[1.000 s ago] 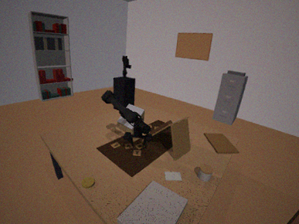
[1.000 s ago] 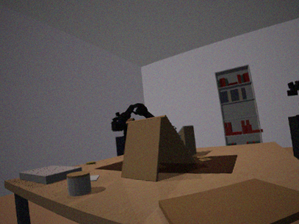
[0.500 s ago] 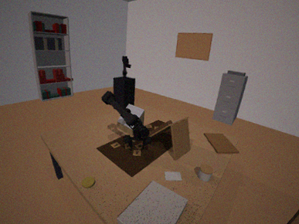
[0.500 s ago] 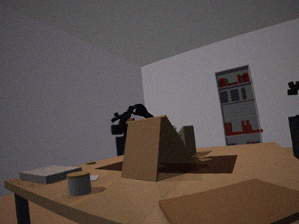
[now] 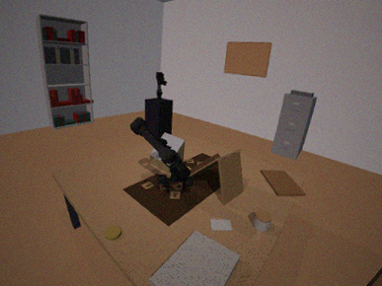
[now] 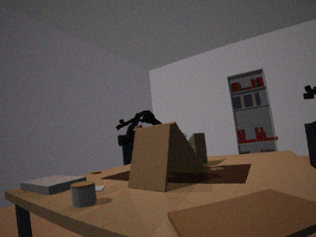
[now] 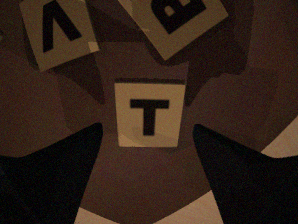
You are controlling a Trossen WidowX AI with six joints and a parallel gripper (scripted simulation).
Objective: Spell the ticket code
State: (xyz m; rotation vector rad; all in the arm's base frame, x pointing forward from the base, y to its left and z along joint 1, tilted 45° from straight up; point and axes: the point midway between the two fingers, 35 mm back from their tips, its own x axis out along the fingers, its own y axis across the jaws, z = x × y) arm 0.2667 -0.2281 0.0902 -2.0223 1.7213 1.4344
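My gripper tip is 20 mm above the tile marked t. The rest, counted from my gripper tip: dark mat (70 mm behind, 210 mm to the left, 20 mm below); white ticket (40 mm ahead, 260 mm to the left, 80 mm above); tile marked v (100 mm behind, 20 mm to the left, 20 mm below).
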